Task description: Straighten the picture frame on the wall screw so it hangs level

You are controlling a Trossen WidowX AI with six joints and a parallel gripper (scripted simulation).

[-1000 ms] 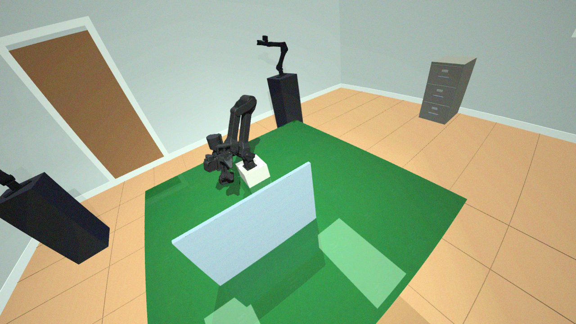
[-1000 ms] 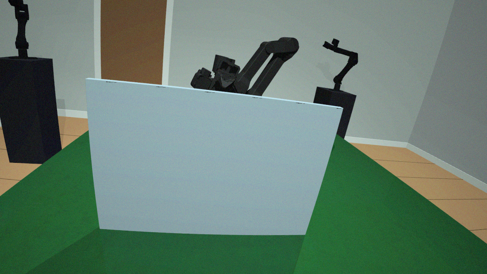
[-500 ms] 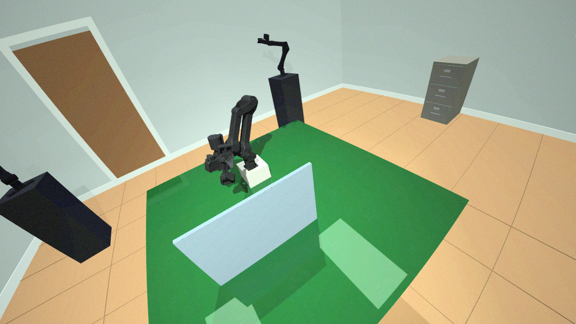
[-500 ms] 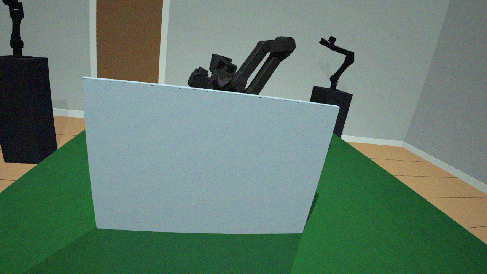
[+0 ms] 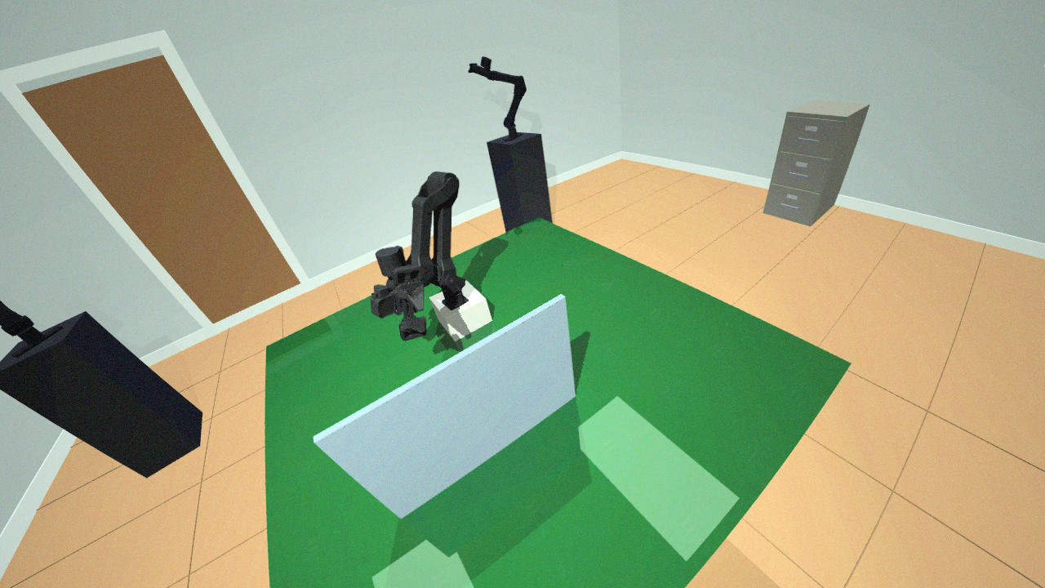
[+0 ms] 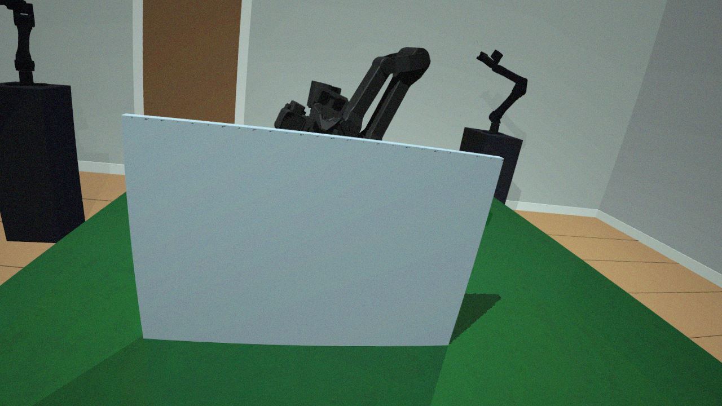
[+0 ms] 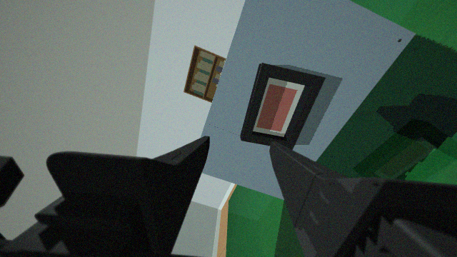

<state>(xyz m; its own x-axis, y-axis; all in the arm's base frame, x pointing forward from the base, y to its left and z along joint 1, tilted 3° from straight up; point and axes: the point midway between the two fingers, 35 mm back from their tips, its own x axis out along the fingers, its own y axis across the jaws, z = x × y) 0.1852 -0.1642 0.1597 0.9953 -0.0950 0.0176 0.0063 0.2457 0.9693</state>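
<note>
Now: the picture frame 19 cm ahead of my gripper tip, 9 cm below it and 3 cm to the right of it. Round my gripper tip: wall panel (20 cm ahead, 10 cm below, 2 cm to the right).
</note>
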